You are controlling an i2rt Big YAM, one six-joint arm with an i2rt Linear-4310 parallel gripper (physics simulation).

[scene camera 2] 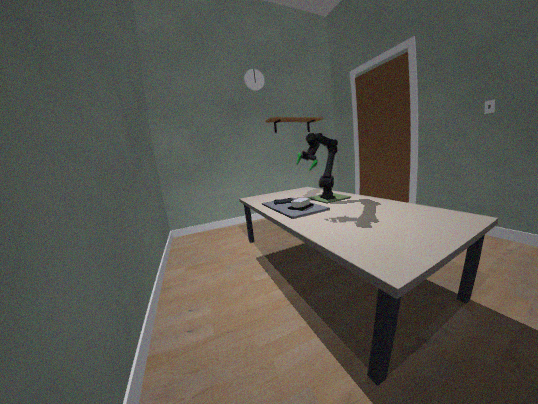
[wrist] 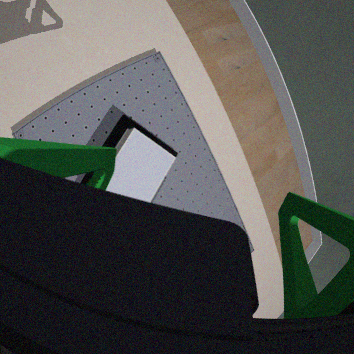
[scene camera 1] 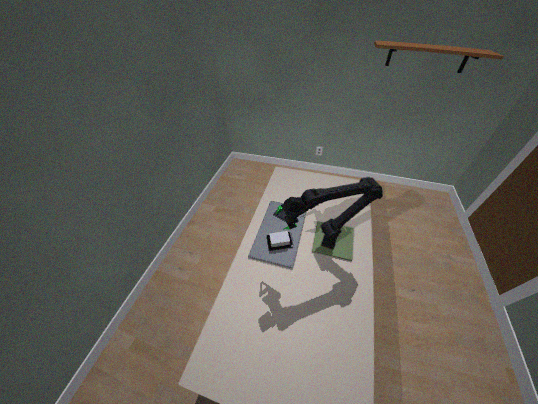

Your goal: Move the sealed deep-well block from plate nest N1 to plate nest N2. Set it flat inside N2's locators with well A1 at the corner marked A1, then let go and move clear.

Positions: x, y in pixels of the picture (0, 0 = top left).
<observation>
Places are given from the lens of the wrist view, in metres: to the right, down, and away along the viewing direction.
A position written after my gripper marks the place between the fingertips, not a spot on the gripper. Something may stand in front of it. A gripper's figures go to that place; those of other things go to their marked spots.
my gripper (wrist: 202, 181): 0.01, 0.00, 0.12
block (wrist: 140, 165): -0.05, -0.01, 0.34
grey perforated plate (wrist: 145, 91): -0.05, -0.15, 0.38
The marked spots on the grey perforated plate and the block are 0.14 m apart.
</observation>
